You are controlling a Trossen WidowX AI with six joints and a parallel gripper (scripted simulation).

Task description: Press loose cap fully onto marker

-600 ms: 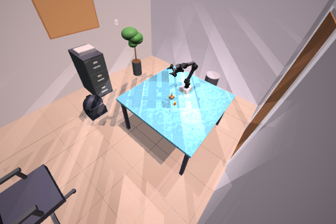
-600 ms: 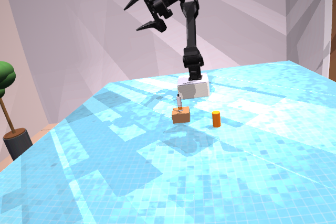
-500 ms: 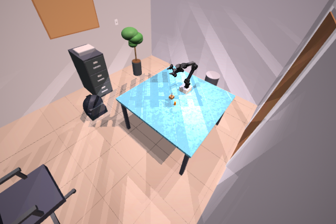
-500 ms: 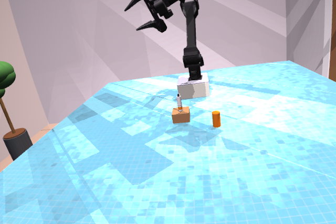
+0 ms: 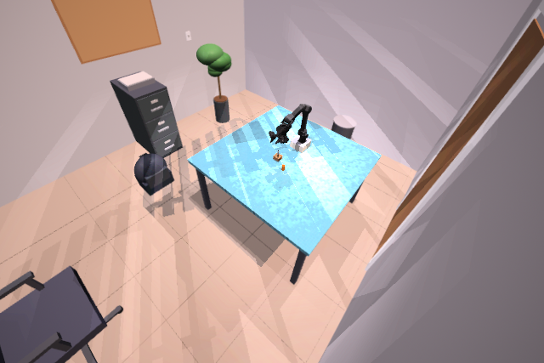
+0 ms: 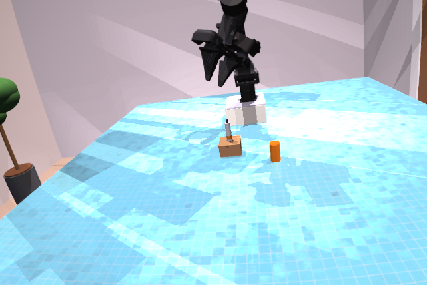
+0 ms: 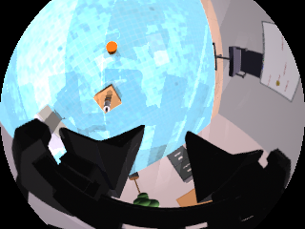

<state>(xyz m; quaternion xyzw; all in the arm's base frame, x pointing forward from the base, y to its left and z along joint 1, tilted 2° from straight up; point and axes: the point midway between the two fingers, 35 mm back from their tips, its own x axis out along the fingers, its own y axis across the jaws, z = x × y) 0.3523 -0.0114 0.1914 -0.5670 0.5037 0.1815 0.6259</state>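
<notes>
Now: the orange cap 200 mm below my gripper tip, 130 mm to the left of it and 20 mm behind it. Also, from my gripper tip: orange-brown holder block 210 mm below, 80 mm behind.
</notes>
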